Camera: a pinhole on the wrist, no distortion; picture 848 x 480 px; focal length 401.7 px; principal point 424.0 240.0 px. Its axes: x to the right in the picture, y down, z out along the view. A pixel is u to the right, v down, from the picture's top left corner.
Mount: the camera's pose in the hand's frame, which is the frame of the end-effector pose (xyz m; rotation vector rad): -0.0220 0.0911 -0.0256 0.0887 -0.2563 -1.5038
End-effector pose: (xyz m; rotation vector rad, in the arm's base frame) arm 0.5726 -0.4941 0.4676 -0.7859 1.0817 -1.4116
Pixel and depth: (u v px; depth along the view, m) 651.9 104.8 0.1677
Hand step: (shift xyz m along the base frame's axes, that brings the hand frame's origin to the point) 0.1436 0.0848 0.0522
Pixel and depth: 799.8 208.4 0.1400
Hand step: 0.1113 0.0339 0.0741
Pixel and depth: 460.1 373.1 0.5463
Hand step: 0.5396 -0.1242 0.0888
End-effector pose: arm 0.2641 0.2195 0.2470 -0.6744 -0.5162 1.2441
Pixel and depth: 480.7 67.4 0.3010
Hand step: -0.2686 -0.1496 0.1219
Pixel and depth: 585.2 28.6 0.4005
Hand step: -0.2793 -0.2454 0.2675
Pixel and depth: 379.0 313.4 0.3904
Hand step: -0.3820 0.0573 0.1285
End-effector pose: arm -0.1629 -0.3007 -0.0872 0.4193 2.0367 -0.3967
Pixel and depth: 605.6 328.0 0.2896
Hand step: 0.2234 -0.1330 -0.1154
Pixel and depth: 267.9 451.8 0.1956
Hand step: 0.2086 0.0967 -0.1307
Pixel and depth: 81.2 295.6 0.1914
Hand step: 0.2574 0.1720 -0.0567
